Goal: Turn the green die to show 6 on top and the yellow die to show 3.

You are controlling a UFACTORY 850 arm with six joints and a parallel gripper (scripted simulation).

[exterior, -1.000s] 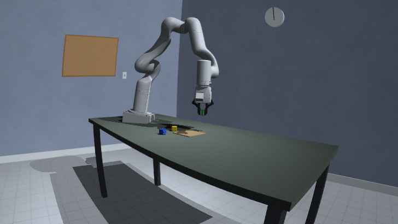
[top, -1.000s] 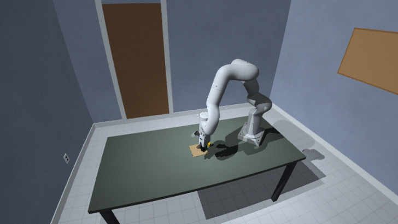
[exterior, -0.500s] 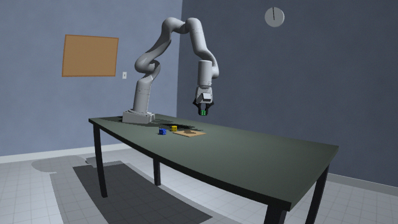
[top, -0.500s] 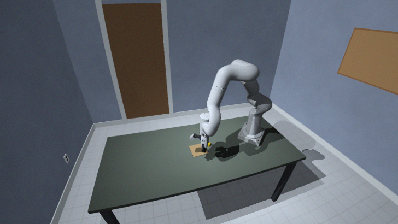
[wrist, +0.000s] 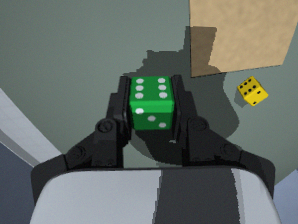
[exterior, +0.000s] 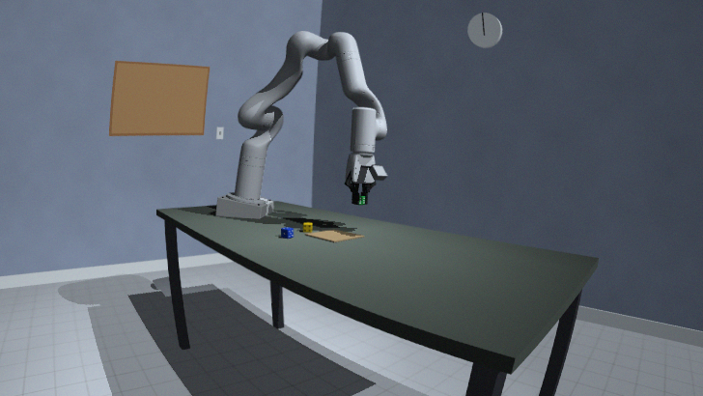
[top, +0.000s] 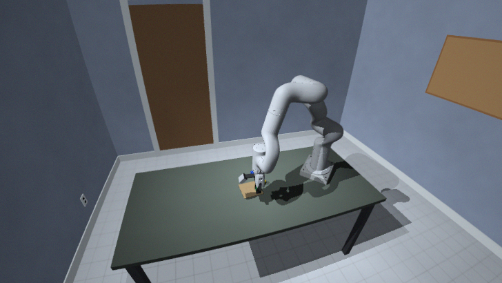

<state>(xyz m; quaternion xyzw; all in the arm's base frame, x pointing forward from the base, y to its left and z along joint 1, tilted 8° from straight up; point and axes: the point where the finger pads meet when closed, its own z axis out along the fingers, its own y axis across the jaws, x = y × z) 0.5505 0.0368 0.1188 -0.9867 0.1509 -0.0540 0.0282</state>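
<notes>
Now: the tan mat 1 cm behind my hand, 12 cm to the right of it and 12 cm below it. Round my hand: green die 1 cm below; yellow die 12 cm behind, 13 cm to the right, 10 cm below; blue die 10 cm behind, 25 cm to the right, 10 cm below.
</notes>
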